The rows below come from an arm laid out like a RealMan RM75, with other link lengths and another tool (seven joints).
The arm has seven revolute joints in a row. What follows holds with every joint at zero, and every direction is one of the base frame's. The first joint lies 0.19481 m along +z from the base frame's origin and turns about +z. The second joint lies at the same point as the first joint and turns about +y. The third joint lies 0.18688 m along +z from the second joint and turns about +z. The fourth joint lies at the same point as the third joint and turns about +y. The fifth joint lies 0.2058 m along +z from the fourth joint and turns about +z. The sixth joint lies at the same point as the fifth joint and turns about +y. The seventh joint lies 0.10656 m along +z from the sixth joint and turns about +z. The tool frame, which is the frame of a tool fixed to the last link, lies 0.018 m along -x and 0.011 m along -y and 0.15 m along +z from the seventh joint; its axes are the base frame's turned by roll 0, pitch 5.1 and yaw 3.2 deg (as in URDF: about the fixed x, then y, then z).
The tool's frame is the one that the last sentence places.
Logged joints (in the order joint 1, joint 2, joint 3, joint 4, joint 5, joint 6, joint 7), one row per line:
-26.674, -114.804, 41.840, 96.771, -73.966, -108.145, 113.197
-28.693, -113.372, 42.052, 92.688, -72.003, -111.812, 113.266
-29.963, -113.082, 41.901, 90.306, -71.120, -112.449, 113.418
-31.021, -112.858, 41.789, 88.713, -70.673, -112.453, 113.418
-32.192, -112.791, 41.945, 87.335, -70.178, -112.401, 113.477
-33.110, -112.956, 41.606, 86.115, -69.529, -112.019, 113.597
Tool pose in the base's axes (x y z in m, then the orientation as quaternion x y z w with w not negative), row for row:
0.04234, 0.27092, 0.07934, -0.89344, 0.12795, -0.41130, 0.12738
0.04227, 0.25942, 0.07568, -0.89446, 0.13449, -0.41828, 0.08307
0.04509, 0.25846, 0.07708, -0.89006, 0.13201, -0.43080, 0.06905
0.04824, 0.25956, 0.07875, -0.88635, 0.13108, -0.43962, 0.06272
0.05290, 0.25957, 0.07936, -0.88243, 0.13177, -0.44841, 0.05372
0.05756, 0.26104, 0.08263, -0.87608, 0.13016, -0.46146, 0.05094
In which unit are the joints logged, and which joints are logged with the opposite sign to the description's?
The joints are logged in degrees. Opposite sign: joint 5, joint 6, joint 7.
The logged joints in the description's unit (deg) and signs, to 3 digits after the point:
-26.674, -114.804, 41.840, 96.771, 73.966, 108.145, -113.197
-28.693, -113.372, 42.052, 92.688, 72.003, 111.812, -113.266
-29.963, -113.082, 41.901, 90.306, 71.120, 112.449, -113.418
-31.021, -112.858, 41.789, 88.713, 70.673, 112.453, -113.418
-32.192, -112.791, 41.945, 87.335, 70.178, 112.401, -113.477
-33.110, -112.956, 41.606, 86.115, 69.529, 112.019, -113.597

